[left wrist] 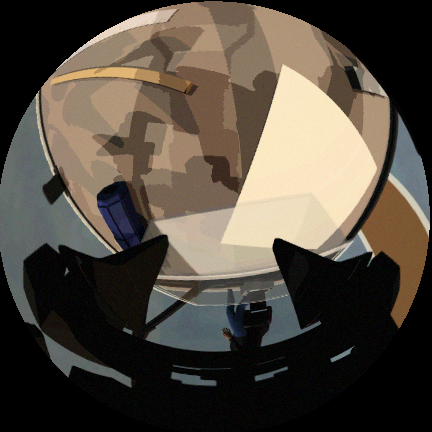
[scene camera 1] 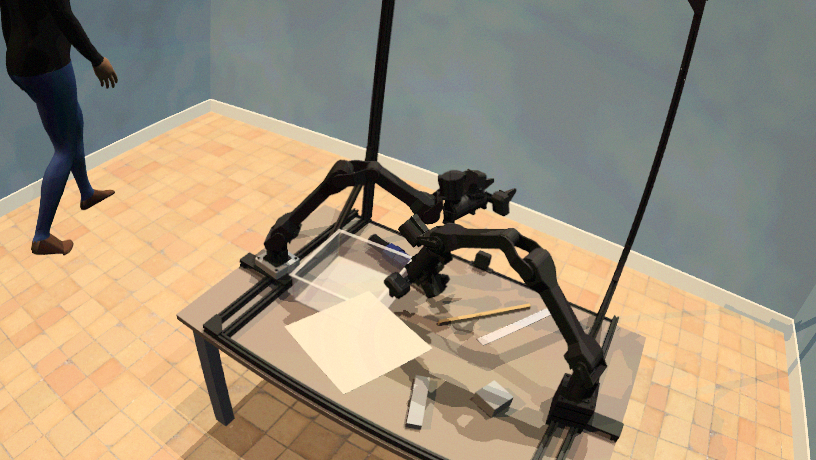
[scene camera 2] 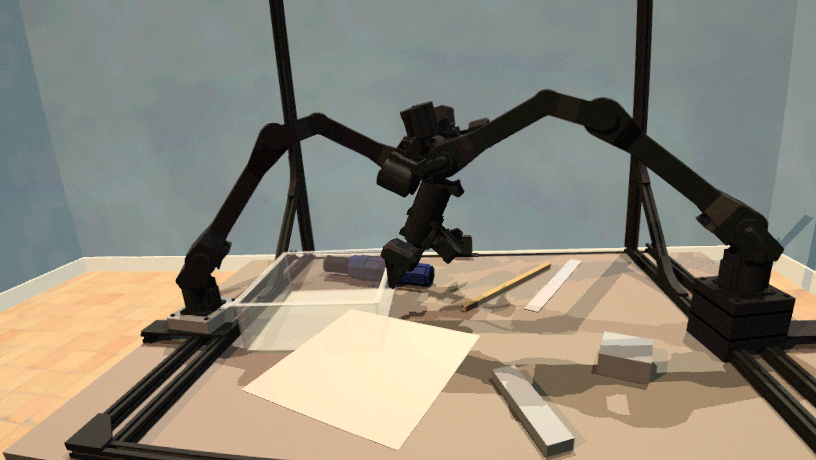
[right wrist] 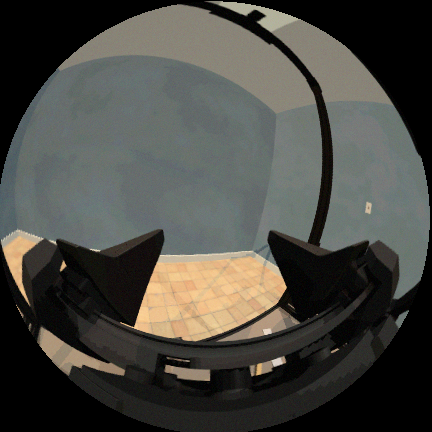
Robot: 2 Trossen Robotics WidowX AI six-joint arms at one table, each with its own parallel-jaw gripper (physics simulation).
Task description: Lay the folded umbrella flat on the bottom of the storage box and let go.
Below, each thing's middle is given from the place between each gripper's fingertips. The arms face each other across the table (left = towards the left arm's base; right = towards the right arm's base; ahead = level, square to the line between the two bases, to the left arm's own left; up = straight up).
Right now the clear storage box [scene camera 2: 333, 301] is 15 cm to the right of my left hand, 3 cm below it and 3 cm ahead of it. From my left hand the other things lie so: cream sheet [scene camera 2: 381, 396] (17 cm ahead, 8 cm below, 3 cm to the right); then white ruler [scene camera 2: 536, 304] (32 cm to the left, 15 cm behind, 8 cm below); then pencil [scene camera 2: 477, 301] (22 cm to the left, 13 cm behind, 7 cm below).
I see my right gripper 320 mm above the pencil, 170 mm short of it and 90 mm to the right of it. The rest, counted from my right hand: cream sheet: 470 mm ahead, 330 mm below, 150 mm to the right; then clear storage box: 330 mm ahead, 280 mm below, 270 mm to the right; then white ruler: 330 mm below, 190 mm to the left, 150 mm ahead.
